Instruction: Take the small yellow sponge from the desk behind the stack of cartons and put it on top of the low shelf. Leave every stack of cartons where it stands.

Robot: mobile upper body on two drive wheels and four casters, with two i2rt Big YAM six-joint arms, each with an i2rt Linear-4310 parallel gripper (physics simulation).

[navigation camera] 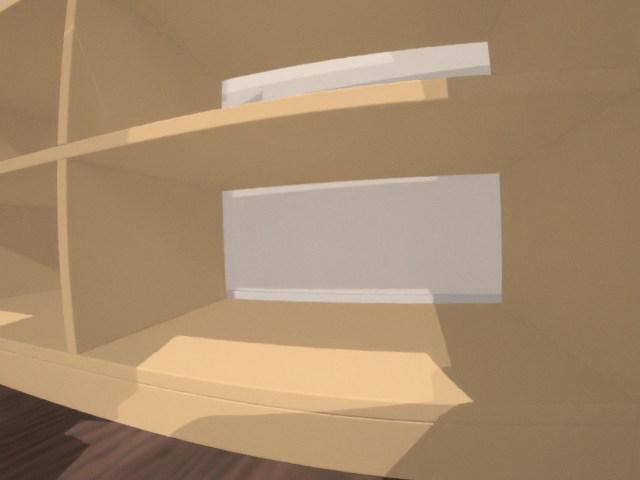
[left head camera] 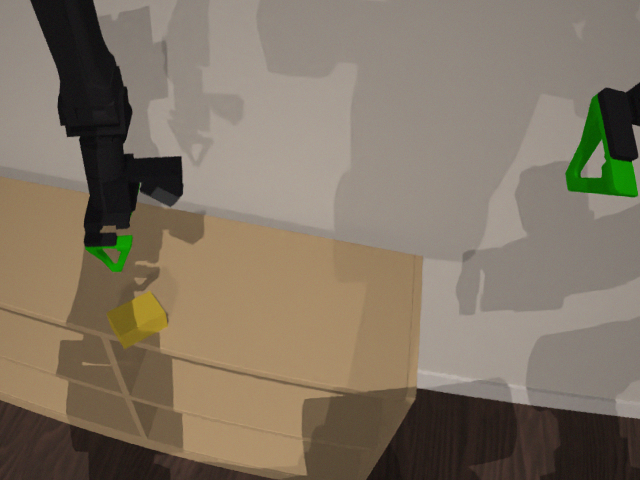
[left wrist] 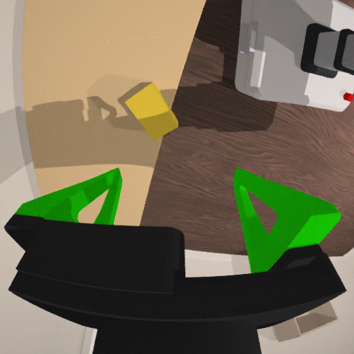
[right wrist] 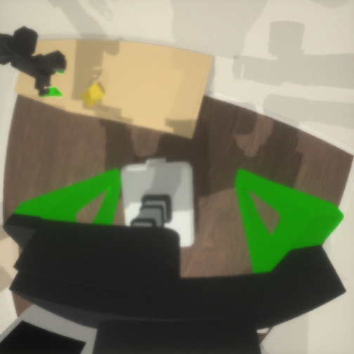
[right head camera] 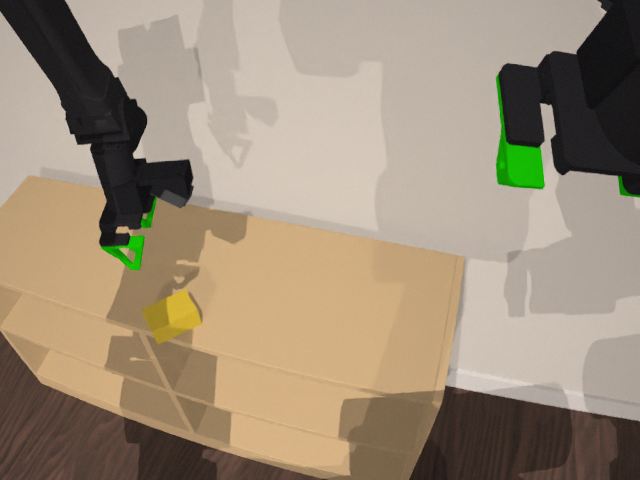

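The small yellow sponge sits on the low tan shelf, turned at an angle at the top's front edge. In the left wrist view its lower end overlaps that edge. My left gripper is open and empty, above the shelf top and apart from the sponge, up and left of it in the head views. My right gripper is open and empty, far from the shelf. The desk and the stack of cartons cannot be made out.
A pale wall stands behind the shelf. The dark wooden floor lies in front. My grey-white base stands before the shelf. A small brown open box-like thing shows at the left wrist view's lower right.
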